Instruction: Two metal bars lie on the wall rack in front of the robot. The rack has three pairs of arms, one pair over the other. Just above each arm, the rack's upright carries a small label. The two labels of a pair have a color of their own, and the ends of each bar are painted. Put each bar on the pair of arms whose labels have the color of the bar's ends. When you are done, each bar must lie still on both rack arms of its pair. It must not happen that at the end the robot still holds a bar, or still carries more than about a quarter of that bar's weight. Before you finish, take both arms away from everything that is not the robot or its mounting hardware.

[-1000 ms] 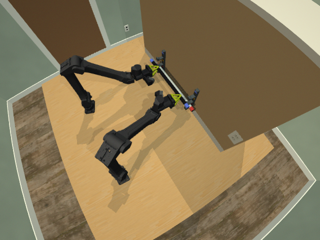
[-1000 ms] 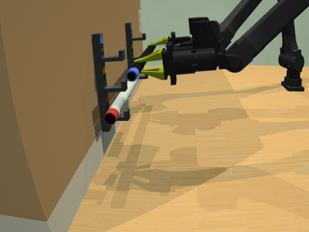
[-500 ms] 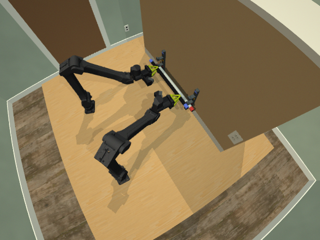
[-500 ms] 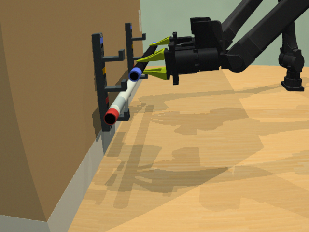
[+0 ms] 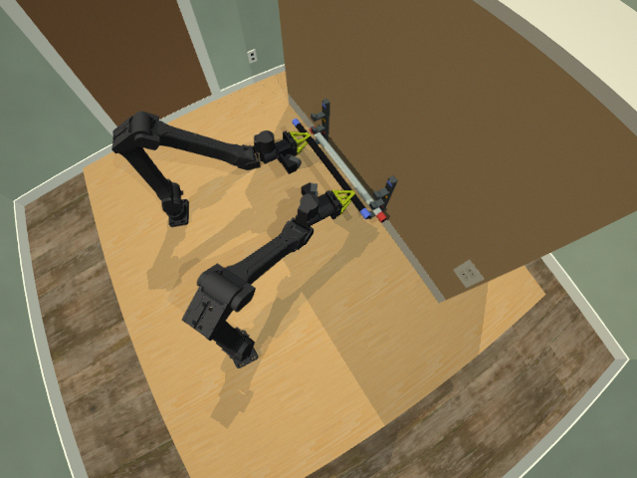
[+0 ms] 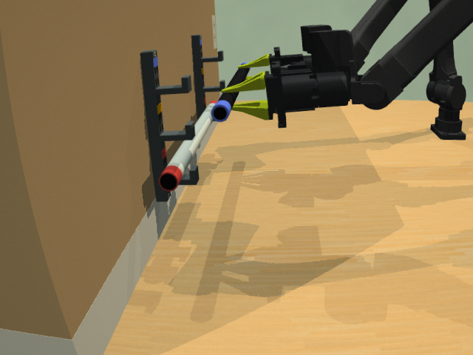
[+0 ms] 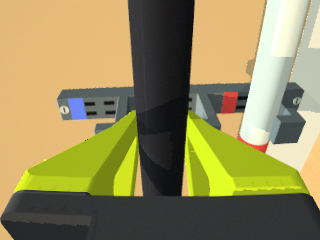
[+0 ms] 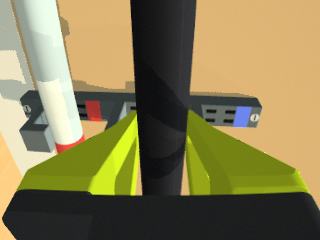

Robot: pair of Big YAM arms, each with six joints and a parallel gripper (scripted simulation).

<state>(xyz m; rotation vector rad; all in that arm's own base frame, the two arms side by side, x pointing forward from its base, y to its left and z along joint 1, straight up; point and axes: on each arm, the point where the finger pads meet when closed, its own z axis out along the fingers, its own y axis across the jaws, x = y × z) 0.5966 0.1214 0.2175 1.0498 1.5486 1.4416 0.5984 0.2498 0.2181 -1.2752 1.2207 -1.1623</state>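
Now: the black bar 15 cm to the right of my left hand. The rest, counted from my left hand: grey baseboard: 12 cm ahead, 18 cm to the right, 18 cm below; brown wall: 27 cm ahead, 18 cm to the right, 23 cm above.
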